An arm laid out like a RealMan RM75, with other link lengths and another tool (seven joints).
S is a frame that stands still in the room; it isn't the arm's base.
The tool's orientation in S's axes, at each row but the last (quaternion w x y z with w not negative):
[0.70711 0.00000 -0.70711 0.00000]
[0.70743 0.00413 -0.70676 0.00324]
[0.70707 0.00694 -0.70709 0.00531]
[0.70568 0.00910 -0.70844 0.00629]
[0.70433 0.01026 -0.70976 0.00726]
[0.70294 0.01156 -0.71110 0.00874]
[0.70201 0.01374 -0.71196 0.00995]
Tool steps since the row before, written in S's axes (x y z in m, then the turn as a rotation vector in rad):
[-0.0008 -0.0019 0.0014 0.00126 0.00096 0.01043]
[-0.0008 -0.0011 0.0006 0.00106 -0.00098 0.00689]
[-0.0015 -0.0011 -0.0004 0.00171 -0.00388 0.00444]
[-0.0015 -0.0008 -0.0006 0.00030 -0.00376 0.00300]
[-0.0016 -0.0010 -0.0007 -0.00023 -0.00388 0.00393]
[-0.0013 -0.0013 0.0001 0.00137 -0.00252 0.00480]
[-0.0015 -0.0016 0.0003 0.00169 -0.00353 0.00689]
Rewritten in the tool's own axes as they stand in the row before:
[0.0014 -0.0019 0.0008 0.01043 0.00096 -0.00126]
[0.0006 -0.0011 0.0008 0.00689 -0.00098 -0.00104]
[-0.0004 -0.0011 0.0015 0.00445 -0.00390 -0.00164]
[-0.0006 -0.0008 0.0015 0.00301 -0.00375 -0.00023]
[-0.0007 -0.0010 0.0016 0.00395 -0.00386 0.00030]
[0.0001 -0.0013 0.0013 0.00479 -0.00254 -0.00135]
[0.0003 -0.0015 0.0015 0.00689 -0.00355 -0.00167]

